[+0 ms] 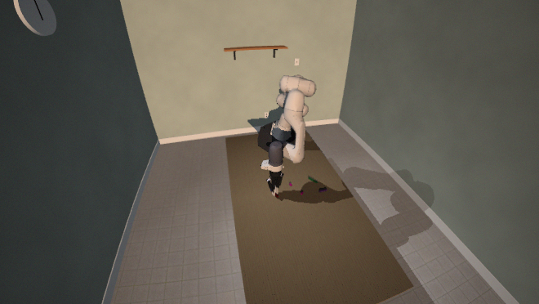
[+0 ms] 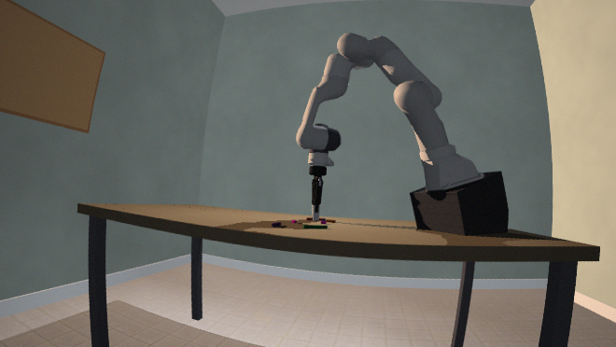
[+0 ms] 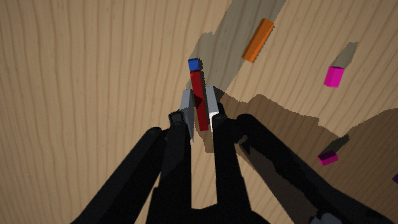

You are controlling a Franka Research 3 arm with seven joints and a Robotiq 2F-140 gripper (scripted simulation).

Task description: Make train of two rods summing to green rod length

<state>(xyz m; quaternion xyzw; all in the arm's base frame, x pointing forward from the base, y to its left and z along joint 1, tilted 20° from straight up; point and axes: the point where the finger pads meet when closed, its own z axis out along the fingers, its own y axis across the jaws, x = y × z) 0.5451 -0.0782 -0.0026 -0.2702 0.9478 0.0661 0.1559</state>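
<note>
The red rod lies 3 cm below my hand. From my hand the other things lie so: orange rod: 8 cm behind, 3 cm to the left, 3 cm below; blue rod: 3 cm behind, 2 cm to the right, 3 cm below; green rod: 12 cm behind, 30 cm to the left, 3 cm below.
</note>
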